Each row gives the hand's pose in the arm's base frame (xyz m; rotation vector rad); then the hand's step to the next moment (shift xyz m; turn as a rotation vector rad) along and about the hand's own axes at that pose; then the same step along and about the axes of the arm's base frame.
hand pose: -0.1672 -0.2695 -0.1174 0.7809 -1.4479 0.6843
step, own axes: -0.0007 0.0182 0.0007 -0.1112 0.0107 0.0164
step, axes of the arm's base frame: -0.0151 0.0102 0.0002 -0.0209 -0.0008 -0.1110
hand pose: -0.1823 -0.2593 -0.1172 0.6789 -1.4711 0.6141
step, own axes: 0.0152 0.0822 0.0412 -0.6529 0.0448 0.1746
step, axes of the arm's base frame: -0.0881 0.0247 0.0176 -0.1623 -0.0744 -0.6534
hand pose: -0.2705 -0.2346 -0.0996 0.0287 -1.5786 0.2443
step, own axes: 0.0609 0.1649 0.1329 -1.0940 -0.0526 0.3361
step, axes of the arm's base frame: -0.1607 0.1461 0.0373 -0.2930 -0.2568 -1.0774
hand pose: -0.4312 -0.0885 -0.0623 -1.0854 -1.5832 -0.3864
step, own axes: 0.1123 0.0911 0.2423 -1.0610 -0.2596 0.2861
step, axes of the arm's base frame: -0.0669 0.2741 -0.0042 -0.4273 -0.3873 -0.9708
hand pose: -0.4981 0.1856 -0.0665 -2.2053 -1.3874 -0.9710
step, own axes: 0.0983 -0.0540 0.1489 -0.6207 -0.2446 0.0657
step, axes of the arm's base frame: 0.0333 0.1796 -0.0372 -0.3690 -0.2473 -0.5021
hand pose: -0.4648 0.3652 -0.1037 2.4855 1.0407 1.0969
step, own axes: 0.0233 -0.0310 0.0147 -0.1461 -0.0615 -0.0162
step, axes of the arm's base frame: 0.0054 0.0394 -0.0116 -0.1116 -0.0576 -0.0981
